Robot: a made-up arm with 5 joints. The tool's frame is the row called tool. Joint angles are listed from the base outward. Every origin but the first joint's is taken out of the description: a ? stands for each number. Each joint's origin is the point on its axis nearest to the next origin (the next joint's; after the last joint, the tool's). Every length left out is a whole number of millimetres.
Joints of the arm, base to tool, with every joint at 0 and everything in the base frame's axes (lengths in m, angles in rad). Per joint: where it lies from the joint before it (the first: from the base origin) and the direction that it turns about. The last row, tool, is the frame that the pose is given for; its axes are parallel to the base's.
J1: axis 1 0 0 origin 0.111 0 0.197
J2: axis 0 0 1 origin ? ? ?
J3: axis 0 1 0 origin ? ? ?
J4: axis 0 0 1 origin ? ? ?
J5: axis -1 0 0 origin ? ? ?
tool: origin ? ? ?
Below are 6 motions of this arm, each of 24 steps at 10 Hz.
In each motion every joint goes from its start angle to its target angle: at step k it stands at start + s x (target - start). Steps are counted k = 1, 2, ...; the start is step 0. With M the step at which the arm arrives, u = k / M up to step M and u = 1 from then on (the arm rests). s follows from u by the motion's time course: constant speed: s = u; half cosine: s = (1 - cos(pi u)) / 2; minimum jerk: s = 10 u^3 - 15 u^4 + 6 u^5.
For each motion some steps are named. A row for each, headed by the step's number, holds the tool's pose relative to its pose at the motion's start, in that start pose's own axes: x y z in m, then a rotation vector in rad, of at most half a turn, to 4 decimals.
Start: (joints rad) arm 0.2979 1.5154 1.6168 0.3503 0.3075
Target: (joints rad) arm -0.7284 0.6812 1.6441 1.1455 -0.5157
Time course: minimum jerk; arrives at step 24
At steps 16, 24:
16: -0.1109 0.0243 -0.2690 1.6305 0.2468 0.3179
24: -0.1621 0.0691 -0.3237 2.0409 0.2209 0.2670

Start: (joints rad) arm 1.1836 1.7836 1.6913 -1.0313 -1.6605
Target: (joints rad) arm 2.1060 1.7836 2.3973 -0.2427 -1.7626
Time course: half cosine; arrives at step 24
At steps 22, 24:
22: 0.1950 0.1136 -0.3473 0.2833 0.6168 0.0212
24: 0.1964 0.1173 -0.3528 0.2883 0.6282 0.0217

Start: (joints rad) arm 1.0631 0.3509 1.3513 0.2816 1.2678
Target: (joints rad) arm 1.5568 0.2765 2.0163 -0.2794 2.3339
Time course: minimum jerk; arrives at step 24
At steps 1, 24:
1: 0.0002 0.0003 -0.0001 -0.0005 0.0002 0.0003
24: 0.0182 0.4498 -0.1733 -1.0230 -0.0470 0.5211

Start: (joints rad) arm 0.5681 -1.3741 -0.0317 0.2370 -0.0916
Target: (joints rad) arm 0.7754 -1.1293 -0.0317 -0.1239 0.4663
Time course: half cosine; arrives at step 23
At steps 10, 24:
10: 0.0379 0.0241 -0.0211 -0.1861 0.0762 -0.0455
24: 0.1007 0.0578 -0.0883 -0.4717 0.2130 -0.0806

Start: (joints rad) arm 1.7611 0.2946 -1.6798 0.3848 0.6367
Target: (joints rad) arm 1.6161 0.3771 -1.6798 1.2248 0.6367
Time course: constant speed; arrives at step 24
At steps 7, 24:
7: -0.0734 0.0463 0.0393 0.0310 -0.1700 0.2256
24: -0.3090 0.0603 0.0716 0.1055 -0.6051 0.7544

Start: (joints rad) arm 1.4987 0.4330 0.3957 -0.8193 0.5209
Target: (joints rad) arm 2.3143 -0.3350 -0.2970 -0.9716 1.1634
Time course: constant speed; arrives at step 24
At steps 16, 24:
16: -0.0310 -0.0914 -0.2047 0.3969 0.4256 -0.2805
24: -0.0754 -0.0722 -0.3393 0.4786 0.7752 -0.3294

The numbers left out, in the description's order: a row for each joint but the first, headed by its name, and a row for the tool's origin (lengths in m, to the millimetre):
J2: 0 -0.046 -0.072
J3: -0.223 -0.186 0
J4: 0.04 0 0.012
J5: 0.321 0.053 0
tool: 0 0.006 0.324

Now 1 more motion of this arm.
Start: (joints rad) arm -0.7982 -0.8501 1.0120 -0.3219 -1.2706
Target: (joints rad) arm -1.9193 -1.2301 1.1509 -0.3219 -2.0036
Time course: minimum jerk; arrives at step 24
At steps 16, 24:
16: -0.1430 -0.1229 0.0975 0.7614 -0.5722 0.6127
24: -0.1282 -0.1322 0.0954 0.9597 -0.6267 0.8606

